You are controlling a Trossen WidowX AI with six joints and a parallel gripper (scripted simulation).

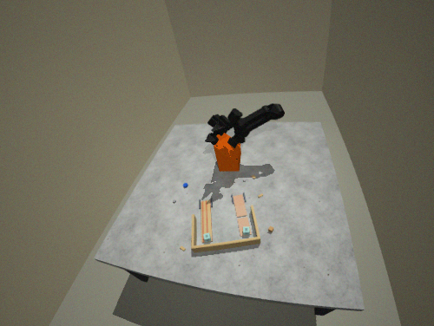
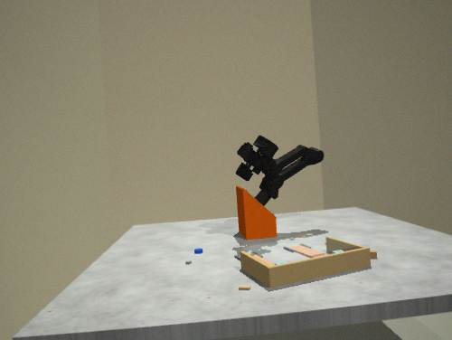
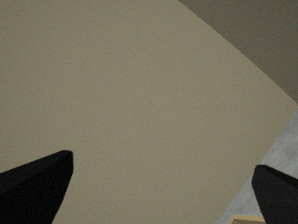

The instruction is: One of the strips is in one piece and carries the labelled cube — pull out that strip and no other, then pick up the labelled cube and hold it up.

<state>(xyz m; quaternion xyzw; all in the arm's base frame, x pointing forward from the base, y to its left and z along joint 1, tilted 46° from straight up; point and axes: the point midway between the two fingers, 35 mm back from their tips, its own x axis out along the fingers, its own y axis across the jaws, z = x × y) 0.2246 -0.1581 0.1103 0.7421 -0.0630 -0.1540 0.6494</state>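
The small blue object is 60 mm ahead of my gripper tip, 210 mm to the right of it and 340 mm below it. Also, from my gripper tip: grey bit (190 mm ahead, 240 mm to the right, 350 mm below); then strip (160 mm ahead, 160 mm to the left, 350 mm below).
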